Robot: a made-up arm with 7 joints.
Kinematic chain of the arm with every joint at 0, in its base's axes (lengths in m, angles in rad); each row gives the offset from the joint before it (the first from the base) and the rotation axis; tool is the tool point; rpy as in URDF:
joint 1: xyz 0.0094 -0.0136 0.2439 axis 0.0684 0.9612 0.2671
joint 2: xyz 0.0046 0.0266 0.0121 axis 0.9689 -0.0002 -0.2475
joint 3: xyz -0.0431 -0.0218 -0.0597 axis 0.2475 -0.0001 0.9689
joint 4: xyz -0.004 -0.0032 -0.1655 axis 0.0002 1 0
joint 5: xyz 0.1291 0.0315 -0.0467 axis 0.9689 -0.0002 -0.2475
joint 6: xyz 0.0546 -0.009 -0.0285 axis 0.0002 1 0
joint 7: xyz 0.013 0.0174 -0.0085 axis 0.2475 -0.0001 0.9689
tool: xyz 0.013 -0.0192 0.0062 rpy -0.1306 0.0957 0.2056
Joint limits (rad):
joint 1: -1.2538..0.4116
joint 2: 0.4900..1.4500
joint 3: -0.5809..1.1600
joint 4: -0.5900..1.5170
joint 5: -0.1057..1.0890
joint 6: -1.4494..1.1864
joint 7: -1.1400..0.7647
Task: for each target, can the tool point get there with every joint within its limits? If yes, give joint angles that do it. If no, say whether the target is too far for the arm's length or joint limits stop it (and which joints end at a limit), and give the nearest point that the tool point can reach.
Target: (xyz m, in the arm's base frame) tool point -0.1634 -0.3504 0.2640
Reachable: no: joint limits stop it (at a limit: joint 1, joint 2, joint 3, joint 4, joint 7) | nearest point 0.1991 -0.1114 0.2879 | short by 0.435 m
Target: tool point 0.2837 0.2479 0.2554
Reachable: yes | joints -0.6063 1.0103 0.2376 0.0301 0.6767 0.6054 0.3649
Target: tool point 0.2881 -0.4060 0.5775
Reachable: no: too far | nearest point 0.2406 -0.1192 0.3118 | short by 0.394 m
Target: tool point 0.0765 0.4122 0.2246
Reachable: yes | joints 0.1426 1.0722 0.9644 0.4514 0.2250 -0.0483 0.4709
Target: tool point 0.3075 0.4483 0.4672
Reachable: no: too far | nearest point 0.2404 0.3681 0.3970 | short by 0.126 m
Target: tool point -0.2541 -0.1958 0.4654
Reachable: no: joint limits stop it (at a limit: joint 1, joint 2, joint 4, joint 7) | nearest point -0.0603 0.1526 0.4157 | short by 0.402 m
